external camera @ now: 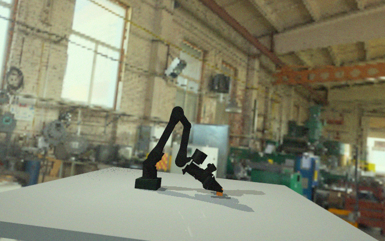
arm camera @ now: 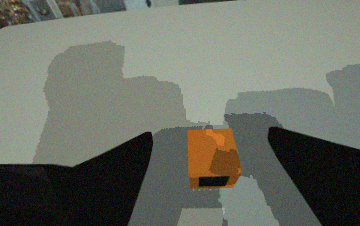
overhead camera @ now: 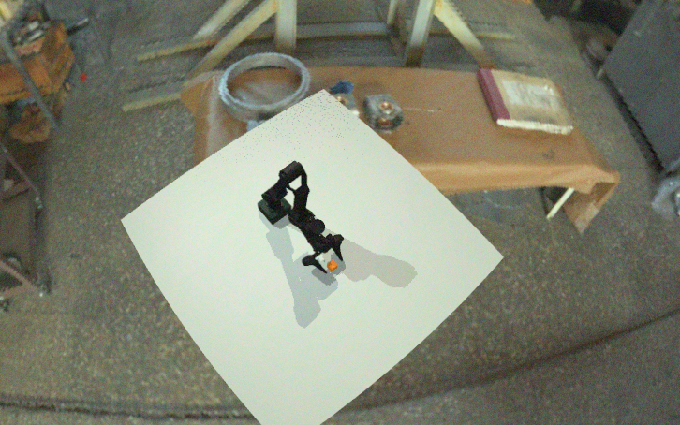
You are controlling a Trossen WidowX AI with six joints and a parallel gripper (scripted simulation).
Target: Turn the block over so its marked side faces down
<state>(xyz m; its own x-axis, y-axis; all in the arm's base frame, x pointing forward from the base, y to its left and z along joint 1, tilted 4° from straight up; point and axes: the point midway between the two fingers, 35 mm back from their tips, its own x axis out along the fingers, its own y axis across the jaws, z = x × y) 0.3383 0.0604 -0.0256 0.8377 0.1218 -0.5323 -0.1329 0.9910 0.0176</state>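
The orange block is 20 mm behind my gripper tip and 10 mm below it.
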